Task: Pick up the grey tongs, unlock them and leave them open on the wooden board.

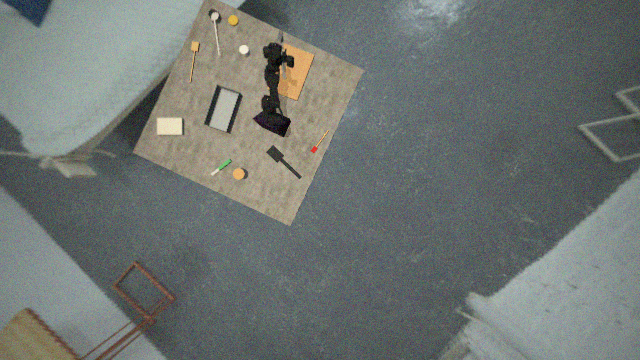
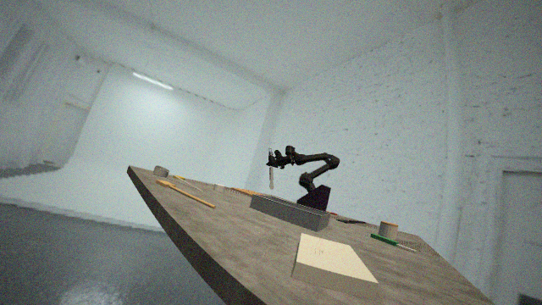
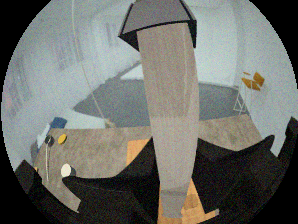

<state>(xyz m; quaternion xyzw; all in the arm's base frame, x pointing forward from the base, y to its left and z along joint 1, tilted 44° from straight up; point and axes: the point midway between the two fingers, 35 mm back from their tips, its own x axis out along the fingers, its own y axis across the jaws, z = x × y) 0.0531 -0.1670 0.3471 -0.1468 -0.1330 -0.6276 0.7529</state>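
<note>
Now: the wooden board 24 cm below my gripper tip. Also, from my gripper tip: roasting tin 28 cm ahead, 49 cm to the left, 22 cm below; then yellow disc 56 cm ahead, 12 cm to the right, 24 cm below; then white disc 37 cm ahead, 4 cm to the left, 23 cm below.
</note>
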